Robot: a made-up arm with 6 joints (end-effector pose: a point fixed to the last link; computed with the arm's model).
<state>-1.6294 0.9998 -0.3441 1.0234 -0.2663 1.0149</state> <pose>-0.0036 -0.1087 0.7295 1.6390 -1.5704 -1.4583</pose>
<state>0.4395 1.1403 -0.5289 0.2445 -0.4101 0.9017</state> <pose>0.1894 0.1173 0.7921 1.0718 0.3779 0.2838</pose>
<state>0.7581 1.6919 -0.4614 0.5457 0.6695 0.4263</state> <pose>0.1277 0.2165 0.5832 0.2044 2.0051 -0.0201</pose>
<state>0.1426 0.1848 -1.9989 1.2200 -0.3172 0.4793</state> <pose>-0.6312 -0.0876 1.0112 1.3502 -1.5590 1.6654</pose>
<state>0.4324 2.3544 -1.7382 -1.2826 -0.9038 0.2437</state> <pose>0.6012 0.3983 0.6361 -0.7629 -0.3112 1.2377</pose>
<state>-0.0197 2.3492 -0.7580 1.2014 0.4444 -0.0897</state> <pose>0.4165 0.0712 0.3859 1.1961 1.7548 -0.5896</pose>
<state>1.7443 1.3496 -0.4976 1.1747 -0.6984 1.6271</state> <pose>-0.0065 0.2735 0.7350 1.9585 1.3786 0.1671</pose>
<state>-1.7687 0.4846 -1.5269 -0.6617 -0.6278 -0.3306</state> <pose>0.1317 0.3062 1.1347 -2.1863 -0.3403 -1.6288</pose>
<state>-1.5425 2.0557 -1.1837 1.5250 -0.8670 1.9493</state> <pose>-0.0316 -0.5438 0.6468 -0.9336 2.6744 0.5398</pose>
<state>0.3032 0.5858 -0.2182 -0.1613 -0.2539 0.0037</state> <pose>0.0093 0.0535 0.7295 -0.1699 0.0895 0.3382</pose>
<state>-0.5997 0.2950 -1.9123 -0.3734 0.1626 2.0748</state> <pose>-0.3829 0.2983 1.1025 0.8525 -1.3659 0.8615</pose>
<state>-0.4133 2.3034 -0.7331 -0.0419 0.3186 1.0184</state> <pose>0.3340 -0.1072 0.4032 1.1031 1.5826 -1.1404</pose>
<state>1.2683 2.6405 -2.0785 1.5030 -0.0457 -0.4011</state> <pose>0.2575 0.8187 0.5172 0.6124 1.0607 0.8604</pose>
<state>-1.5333 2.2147 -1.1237 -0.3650 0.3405 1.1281</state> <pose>0.0200 -0.4895 0.4780 1.5762 0.5888 -1.7997</pose>
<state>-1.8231 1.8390 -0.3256 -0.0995 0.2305 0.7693</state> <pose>-0.0343 -0.1793 0.5325 1.9951 0.7398 -1.7764</pose>
